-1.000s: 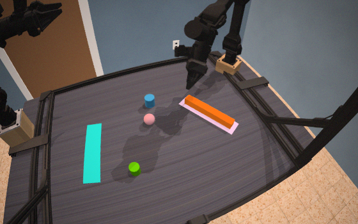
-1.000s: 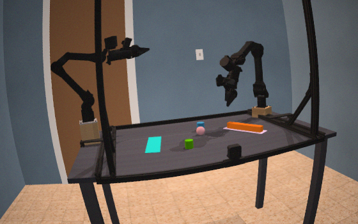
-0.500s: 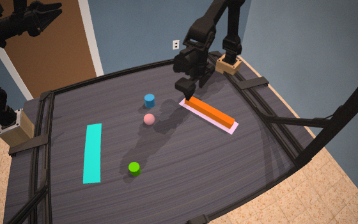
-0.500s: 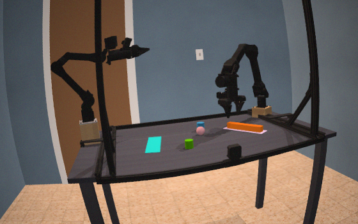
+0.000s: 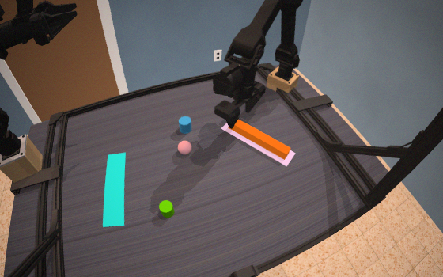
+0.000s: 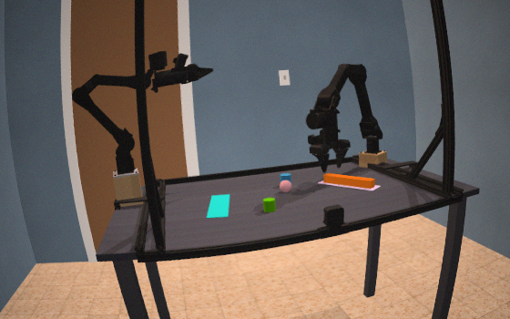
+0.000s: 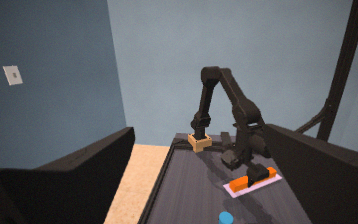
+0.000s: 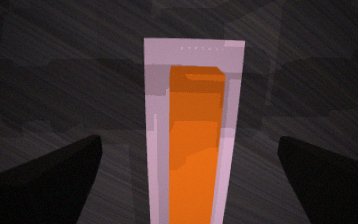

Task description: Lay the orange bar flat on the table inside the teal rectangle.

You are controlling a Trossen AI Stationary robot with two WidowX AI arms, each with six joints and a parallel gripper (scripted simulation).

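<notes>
My right gripper is now 70 mm past the orange bar, 70 mm above it and 30 mm to the left of it. From my right hand the other things lie so: blue cylinder (150 mm to the left, 80 mm ahead, 60 mm below); then lavender rectangle (80 mm below, 70 mm behind, 30 mm to the right); then pink ball (190 mm to the left, 60 mm below, 10 mm behind).
Right now the orange bar is 23 cm behind my left hand, 45 cm to the right of it and 42 cm below it. The rest, counted from my left hand: teal rectangle 21 cm behind, 1 cm to the left, 43 cm below; blue cylinder 9 cm behind, 26 cm to the right, 42 cm below; pink ball 17 cm behind, 23 cm to the right, 41 cm below.
</notes>
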